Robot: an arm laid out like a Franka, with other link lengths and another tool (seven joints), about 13 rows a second.
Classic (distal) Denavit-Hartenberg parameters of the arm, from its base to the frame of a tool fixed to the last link. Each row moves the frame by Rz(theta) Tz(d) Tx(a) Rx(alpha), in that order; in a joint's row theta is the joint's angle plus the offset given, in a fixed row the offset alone. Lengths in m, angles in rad.
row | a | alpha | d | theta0
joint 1 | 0 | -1.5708 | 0.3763 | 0
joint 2 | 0 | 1.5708 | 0 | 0
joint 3 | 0.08 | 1.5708 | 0.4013 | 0
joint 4 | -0.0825 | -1.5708 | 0 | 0
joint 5 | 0 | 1.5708 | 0.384 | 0
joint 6 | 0.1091 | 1.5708 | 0 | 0
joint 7 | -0.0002 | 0.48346 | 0.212 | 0.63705
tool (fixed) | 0 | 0 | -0.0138 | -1.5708
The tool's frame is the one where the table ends.
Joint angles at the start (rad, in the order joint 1, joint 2, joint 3, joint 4, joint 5, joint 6, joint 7): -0.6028 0.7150 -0.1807 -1.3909 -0.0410 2.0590 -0.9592
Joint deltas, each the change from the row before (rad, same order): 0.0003 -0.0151 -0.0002 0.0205 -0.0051 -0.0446 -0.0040; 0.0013 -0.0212 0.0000 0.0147 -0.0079 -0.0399 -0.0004; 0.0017 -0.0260 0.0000 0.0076 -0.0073 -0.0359 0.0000; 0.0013 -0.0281 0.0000 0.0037 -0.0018 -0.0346 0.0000
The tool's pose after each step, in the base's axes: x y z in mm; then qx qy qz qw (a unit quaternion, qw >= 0). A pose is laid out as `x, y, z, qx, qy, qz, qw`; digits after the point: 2 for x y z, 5 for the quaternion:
574.93, -551.68, 323.15, -0.82547, -0.53474, -0.11890, 0.13610
573.00, -549.80, 343.08, -0.82573, -0.53460, -0.11597, 0.13755
569.74, -546.73, 363.72, -0.82612, -0.53427, -0.11388, 0.13825
565.50, -542.52, 383.99, -0.82683, -0.53269, -0.11452, 0.13955

